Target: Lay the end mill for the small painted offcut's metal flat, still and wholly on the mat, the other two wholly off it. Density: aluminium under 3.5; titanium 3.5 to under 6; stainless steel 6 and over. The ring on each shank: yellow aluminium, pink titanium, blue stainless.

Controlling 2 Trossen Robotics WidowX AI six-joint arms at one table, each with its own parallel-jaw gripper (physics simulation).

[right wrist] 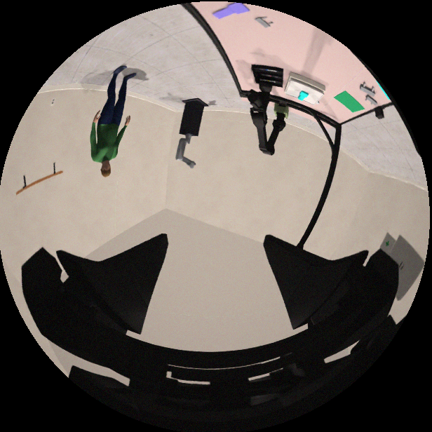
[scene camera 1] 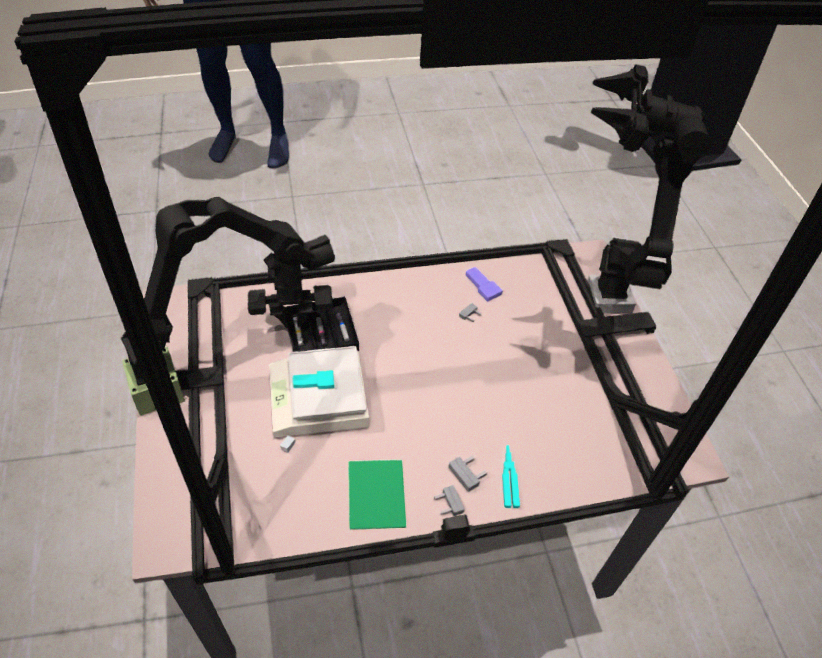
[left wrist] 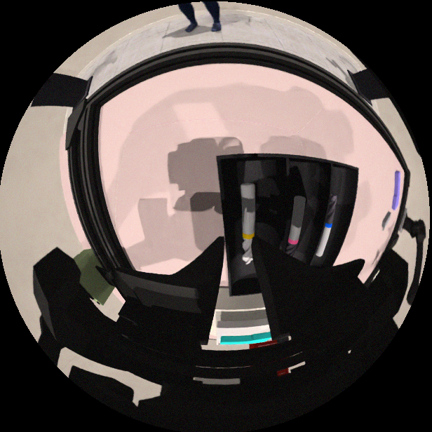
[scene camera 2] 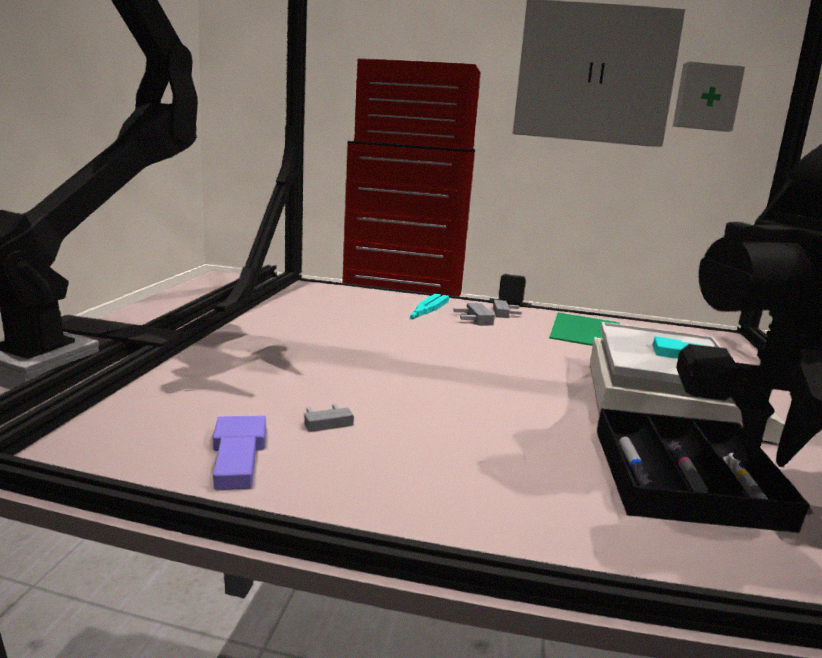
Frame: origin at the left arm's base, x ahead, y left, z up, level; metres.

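Seen in the pictures: left gripper, between the fingertips: [scene camera 1: 292,326] [scene camera 2: 764,462]; right gripper, between the fingertips: [scene camera 1: 592,95]; right arm's base, origin of its link: [scene camera 1: 612,289] [scene camera 2: 34,344].
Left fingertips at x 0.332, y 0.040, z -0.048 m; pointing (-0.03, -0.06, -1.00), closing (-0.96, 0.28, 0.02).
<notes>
A point is followed by its place in that frame.
Three end mills lie in separate compartments of the black tray [scene camera 1: 353,330] @(x 0.460, y -0.018, z -0.060 m) [scene camera 2: 716,515] @(x 0.406, y 0.093, z -0.068 m): yellow-ringed [scene camera 1: 297,332] @(x 0.339, y 0.029, z -0.063 m) [scene camera 2: 745,476] @(x 0.347, y 0.040, z -0.064 m) [left wrist: 248,210], pink-ringed [scene camera 1: 319,330] @(x 0.389, y 0.017, z -0.065 m) [scene camera 2: 686,467] @(x 0.398, y 0.023, z -0.065 m) [left wrist: 297,220] and blue-ringed [scene camera 1: 343,327] @(x 0.443, y 0.003, z -0.063 m) [scene camera 2: 632,456] @(x 0.447, y 0.007, z -0.064 m) [left wrist: 325,240]. My left gripper [scene camera 2: 771,449] @(x 0.332, y 0.040, z -0.048 m) [left wrist: 237,241] is partly open and empty, over the yellow-ringed one's compartment. My right gripper [scene camera 1: 594,96] @(x 0.901, y -0.123, z 0.528 m) [right wrist: 216,240] is wide open, high beyond the table. The green mat [scene camera 1: 377,494] @(x 0.347, y -0.422, z -0.074 m) [scene camera 2: 575,329] @(x 0.368, y -0.414, z -0.075 m) [right wrist: 349,101] is bare. A turquoise stepped block [scene camera 1: 313,379] @(x 0.314, y -0.156, z -0.004 m) lies on the scale [scene camera 1: 320,424] @(x 0.296, y -0.242, z -0.043 m); its display is unreadable. A small grey block [scene camera 1: 287,443] @(x 0.220, y -0.249, z -0.060 m) lies beside the scale.
A purple stepped block [scene camera 1: 484,284] @(x 0.818, y -0.003, z -0.060 m) [scene camera 2: 236,452] @(x 0.817, y 0.028, z -0.062 m) and a grey two-pin piece [scene camera 1: 469,312] @(x 0.741, y -0.068, z -0.065 m) [scene camera 2: 329,418] @(x 0.742, y -0.050, z -0.065 m) lie at the far side. Two more grey two-pin pieces [scene camera 1: 466,473] @(x 0.527, y -0.458, z -0.059 m) [scene camera 1: 451,500] @(x 0.472, y -0.499, z -0.062 m) and a turquoise plier-shaped tool [scene camera 1: 510,478] @(x 0.609, y -0.502, z -0.068 m) lie right of the mat. A black frame surrounds the table.
</notes>
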